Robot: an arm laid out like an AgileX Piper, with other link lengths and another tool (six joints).
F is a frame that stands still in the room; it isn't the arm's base.
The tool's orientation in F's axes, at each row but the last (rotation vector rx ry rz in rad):
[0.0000, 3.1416, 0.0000]
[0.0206, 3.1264, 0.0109]
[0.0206, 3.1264, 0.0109]
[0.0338, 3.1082, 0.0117]
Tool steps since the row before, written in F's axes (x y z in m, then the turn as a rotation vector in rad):
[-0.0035, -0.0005, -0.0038, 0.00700, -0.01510, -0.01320]
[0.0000, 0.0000, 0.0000, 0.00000, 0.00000, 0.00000]
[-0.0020, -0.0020, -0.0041, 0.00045, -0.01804, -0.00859]
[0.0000, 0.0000, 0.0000, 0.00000, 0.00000, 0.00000]
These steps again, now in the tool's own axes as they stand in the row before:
[0.0035, -0.0005, 0.0038, -0.00700, -0.01510, 0.01320]
[0.0000, 0.0000, 0.0000, 0.00000, 0.00000, 0.00000]
[0.0020, -0.0021, 0.0041, -0.00056, -0.01809, 0.00847]
[0.0000, 0.0000, 0.0000, 0.00000, 0.00000, 0.00000]

